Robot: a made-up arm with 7 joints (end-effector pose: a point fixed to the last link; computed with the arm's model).
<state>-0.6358 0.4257 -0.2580 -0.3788 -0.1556 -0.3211 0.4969</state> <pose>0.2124 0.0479 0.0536 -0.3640 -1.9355 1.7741</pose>
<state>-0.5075 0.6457 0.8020 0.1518 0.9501 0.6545 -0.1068</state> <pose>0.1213 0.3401 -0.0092 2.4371 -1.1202 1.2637</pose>
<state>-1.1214 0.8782 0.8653 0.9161 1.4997 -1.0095 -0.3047</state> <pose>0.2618 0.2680 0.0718 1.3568 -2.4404 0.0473</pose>
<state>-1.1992 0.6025 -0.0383 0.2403 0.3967 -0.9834 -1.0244</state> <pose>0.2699 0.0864 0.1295 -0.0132 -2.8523 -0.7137</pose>
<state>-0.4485 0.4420 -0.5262 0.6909 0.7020 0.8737 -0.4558</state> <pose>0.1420 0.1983 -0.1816 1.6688 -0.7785 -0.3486</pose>
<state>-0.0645 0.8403 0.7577 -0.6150 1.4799 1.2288 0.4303</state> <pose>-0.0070 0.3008 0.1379 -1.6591 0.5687 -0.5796</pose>
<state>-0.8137 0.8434 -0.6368 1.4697 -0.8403 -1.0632 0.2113</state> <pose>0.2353 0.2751 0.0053 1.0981 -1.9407 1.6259</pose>
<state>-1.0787 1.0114 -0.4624 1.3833 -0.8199 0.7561 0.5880</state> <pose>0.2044 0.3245 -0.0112 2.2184 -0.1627 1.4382</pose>
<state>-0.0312 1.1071 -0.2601 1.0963 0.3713 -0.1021 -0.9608</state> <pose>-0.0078 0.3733 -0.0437 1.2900 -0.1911 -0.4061</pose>
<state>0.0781 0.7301 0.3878 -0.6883 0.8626 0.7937 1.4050</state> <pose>0.0706 0.2702 0.0685 -1.1485 1.1769 -0.8013</pose>
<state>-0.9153 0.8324 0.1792 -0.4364 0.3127 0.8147 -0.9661</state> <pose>0.2376 0.2001 0.1404 0.8404 -1.9339 0.5558</pose>
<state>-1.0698 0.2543 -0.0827 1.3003 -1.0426 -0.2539 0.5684</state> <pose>0.3244 0.0998 -0.0827 0.9465 -0.2834 2.1408</pose>
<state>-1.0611 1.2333 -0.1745 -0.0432 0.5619 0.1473 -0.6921</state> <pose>0.2431 0.2242 0.2084 1.4703 -2.3905 -0.1546</pose>
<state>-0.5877 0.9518 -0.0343 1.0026 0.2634 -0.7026 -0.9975</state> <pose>0.1740 0.2871 -0.0258 0.7595 -1.4221 -0.1848</pose>
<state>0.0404 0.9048 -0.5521 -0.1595 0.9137 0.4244 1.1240</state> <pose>0.1120 0.2101 -0.0912 -1.2600 2.7081 -0.3741</pose>
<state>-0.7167 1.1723 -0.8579 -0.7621 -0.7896 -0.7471 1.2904</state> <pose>0.1574 0.0930 0.1243 -0.2375 -1.1133 1.9138</pose>
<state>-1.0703 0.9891 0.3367 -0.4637 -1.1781 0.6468 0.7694</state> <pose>0.2136 0.1541 0.2192 0.0757 -1.5892 1.9757</pose>
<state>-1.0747 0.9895 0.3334 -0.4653 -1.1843 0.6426 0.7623</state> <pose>0.2131 0.1528 0.2201 0.0601 -1.5928 1.9628</pose>
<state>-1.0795 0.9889 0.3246 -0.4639 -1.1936 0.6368 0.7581</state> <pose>0.2133 0.1511 0.2205 0.0476 -1.5896 1.9479</pose>
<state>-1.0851 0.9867 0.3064 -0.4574 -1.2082 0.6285 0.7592</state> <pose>0.2149 0.1484 0.2201 0.0407 -1.5749 1.9301</pose>
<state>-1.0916 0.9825 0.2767 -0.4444 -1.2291 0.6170 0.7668</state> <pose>0.2181 0.1448 0.2185 0.0414 -1.5459 1.9093</pose>
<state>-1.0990 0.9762 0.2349 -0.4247 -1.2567 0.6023 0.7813</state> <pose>0.2229 0.1400 0.2156 0.0511 -1.5018 1.8855</pose>
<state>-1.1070 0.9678 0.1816 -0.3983 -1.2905 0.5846 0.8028</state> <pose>0.2292 0.1341 0.2113 0.0718 -1.4433 1.8599</pose>
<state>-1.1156 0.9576 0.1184 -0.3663 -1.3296 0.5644 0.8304</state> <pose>0.2367 0.1274 0.2055 0.1036 -1.3732 1.8327</pose>
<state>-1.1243 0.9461 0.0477 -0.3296 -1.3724 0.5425 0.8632</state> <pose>0.2449 0.1201 0.1984 0.1475 -1.2945 1.8055</pose>
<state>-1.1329 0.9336 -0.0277 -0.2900 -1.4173 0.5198 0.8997</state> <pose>0.2534 0.1124 0.1901 0.2021 -1.2117 1.7786</pose>
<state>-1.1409 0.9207 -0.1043 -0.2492 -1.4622 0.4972 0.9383</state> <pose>0.2616 0.1049 0.1808 0.2654 -1.1291 1.7532</pose>
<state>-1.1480 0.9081 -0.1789 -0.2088 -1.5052 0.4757 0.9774</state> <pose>0.2691 0.0978 0.1709 0.3347 -1.0505 1.7302</pose>
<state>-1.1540 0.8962 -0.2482 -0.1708 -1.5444 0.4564 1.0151</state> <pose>0.2758 0.0915 0.1610 0.4058 -0.9798 1.7097</pose>
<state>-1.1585 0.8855 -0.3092 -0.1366 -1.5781 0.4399 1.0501</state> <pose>0.2813 0.0862 0.1516 0.4745 -0.9190 1.6929</pose>
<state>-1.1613 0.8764 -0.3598 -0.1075 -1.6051 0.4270 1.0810</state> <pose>0.2856 0.0822 0.1431 0.5373 -0.8698 1.6800</pose>
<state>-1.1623 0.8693 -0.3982 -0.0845 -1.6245 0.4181 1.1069</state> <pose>0.2888 0.0794 0.1360 0.5908 -0.8329 1.6714</pose>
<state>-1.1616 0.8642 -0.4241 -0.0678 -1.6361 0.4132 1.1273</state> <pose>0.2910 0.0779 0.1304 0.6332 -0.8079 1.6672</pose>
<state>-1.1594 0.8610 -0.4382 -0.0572 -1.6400 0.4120 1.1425</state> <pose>0.2923 0.0774 0.1265 0.6644 -0.7938 1.6673</pose>
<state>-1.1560 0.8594 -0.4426 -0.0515 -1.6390 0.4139 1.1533</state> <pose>0.2930 0.0777 0.1240 0.6858 -0.7872 1.6705</pose>
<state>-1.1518 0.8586 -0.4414 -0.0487 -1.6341 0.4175 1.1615</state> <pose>0.2933 0.0785 0.1222 0.7016 -0.7857 1.6758</pose>
